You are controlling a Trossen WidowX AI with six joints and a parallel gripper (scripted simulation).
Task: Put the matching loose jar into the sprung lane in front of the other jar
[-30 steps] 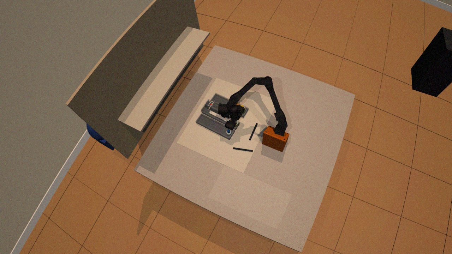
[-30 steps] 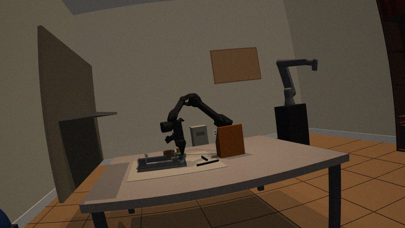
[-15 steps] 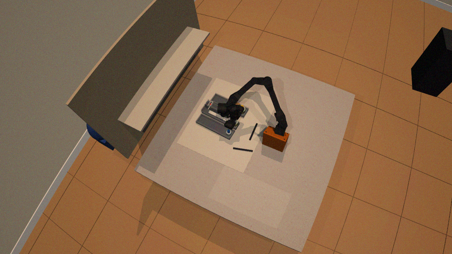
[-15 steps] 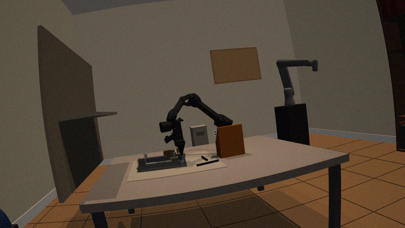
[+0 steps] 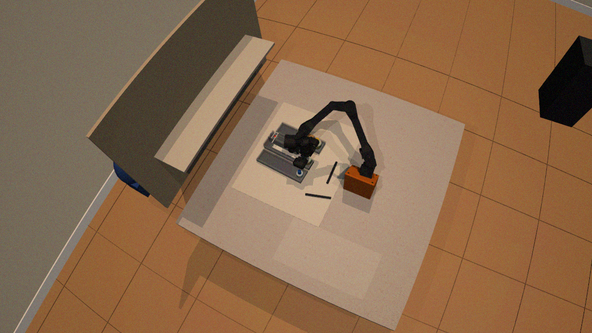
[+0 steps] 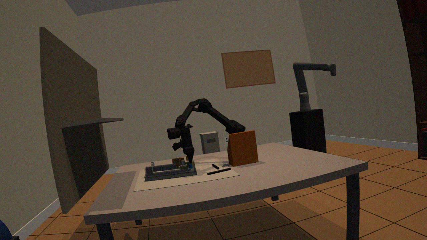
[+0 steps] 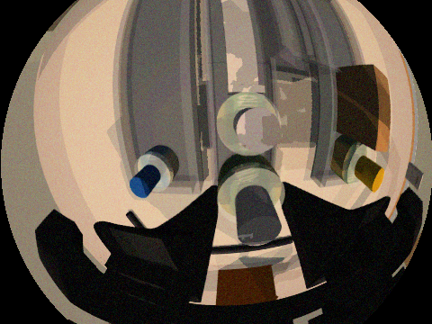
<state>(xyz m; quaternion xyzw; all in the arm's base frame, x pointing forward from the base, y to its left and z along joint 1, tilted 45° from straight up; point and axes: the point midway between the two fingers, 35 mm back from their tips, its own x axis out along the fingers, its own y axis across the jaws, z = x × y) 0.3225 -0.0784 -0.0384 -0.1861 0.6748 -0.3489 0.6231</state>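
Right now my gripper tip is 60 mm short of the cream mat, 20 mm to the left of it and 60 mm above it. The rest, counted from my gripper tip: shelf: 510 mm ahead, 80 mm to the right, 310 mm above.
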